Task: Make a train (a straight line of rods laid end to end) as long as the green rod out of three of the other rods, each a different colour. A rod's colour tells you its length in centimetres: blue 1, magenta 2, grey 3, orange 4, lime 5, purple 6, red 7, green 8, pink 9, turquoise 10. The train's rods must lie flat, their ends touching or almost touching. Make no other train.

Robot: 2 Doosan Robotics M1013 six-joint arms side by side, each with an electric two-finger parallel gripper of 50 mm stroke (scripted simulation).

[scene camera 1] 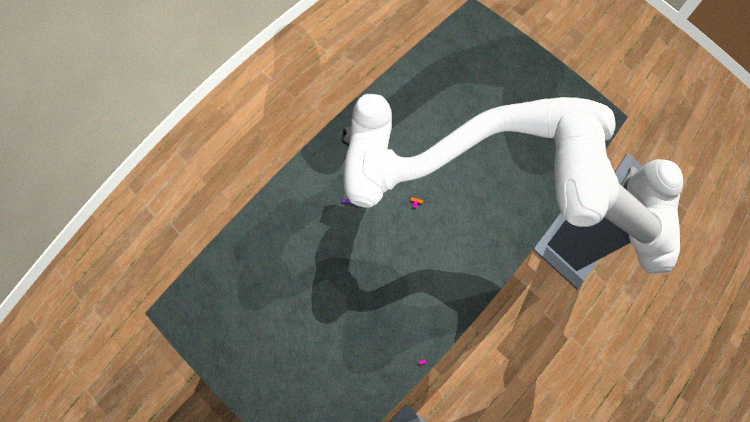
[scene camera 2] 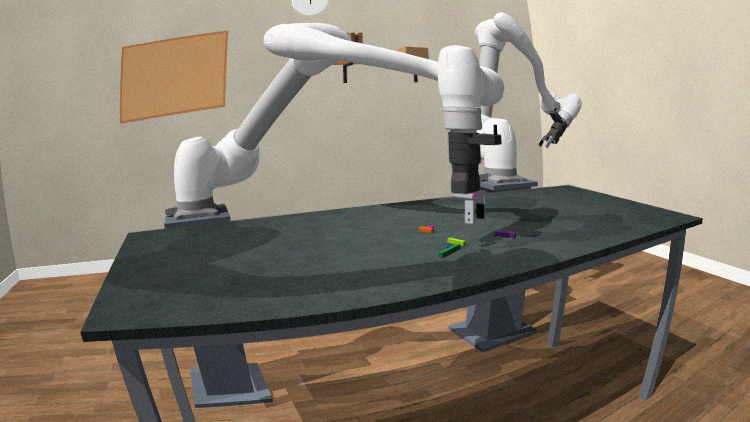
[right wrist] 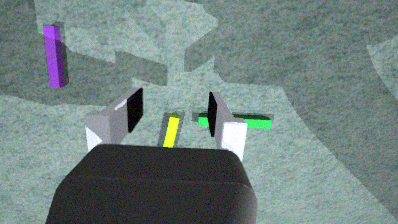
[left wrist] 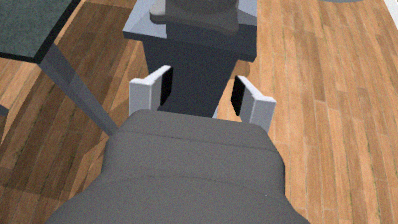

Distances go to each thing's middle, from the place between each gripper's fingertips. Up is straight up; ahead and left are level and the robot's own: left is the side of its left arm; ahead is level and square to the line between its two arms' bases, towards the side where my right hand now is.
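My left hand is 15 cm above the purple rod (right wrist: 52, 33), 93 cm to the left of it and 83 cm short of it. Counted from my right hand (scene camera 2: 475, 220), the rod is 40 mm behind, 80 mm below and 120 mm to the left. Going by its middle, the purple rod is nearer to my right hand than to my left hand.
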